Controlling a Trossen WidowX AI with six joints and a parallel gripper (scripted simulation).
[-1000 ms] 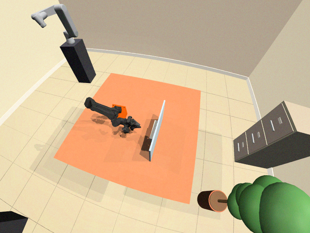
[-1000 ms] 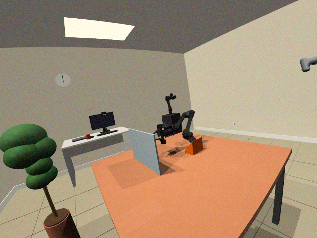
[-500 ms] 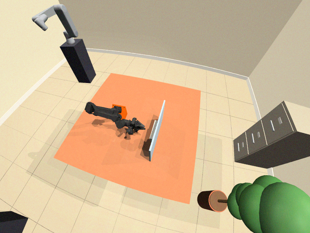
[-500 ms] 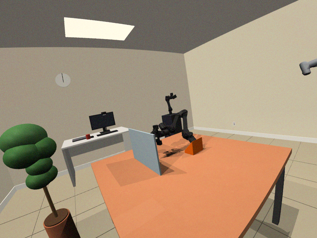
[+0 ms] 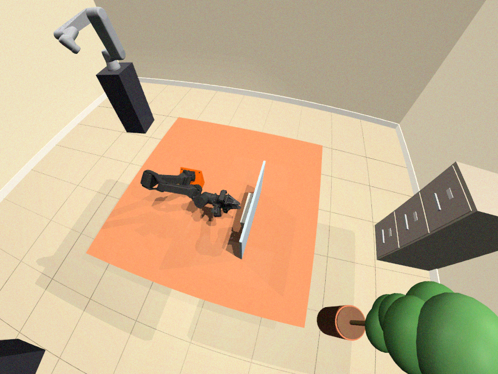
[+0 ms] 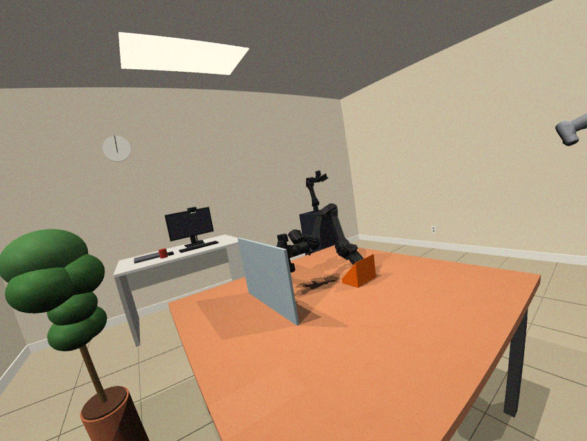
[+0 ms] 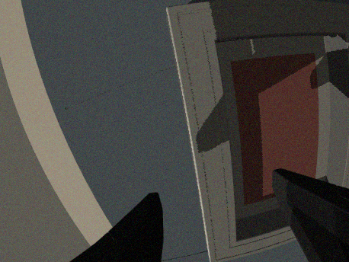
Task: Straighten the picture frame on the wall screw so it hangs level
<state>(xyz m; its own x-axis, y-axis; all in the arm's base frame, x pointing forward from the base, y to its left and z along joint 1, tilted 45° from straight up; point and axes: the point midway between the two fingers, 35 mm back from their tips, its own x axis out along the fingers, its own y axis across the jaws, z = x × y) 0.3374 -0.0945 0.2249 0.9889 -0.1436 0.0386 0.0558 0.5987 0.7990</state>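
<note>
Right now my gripper tip is 5 cm short of the picture frame and 5 cm above it. The rest, counted from my gripper tip: wall panel: 6 cm ahead, 1 cm to the left, 6 cm below.
</note>
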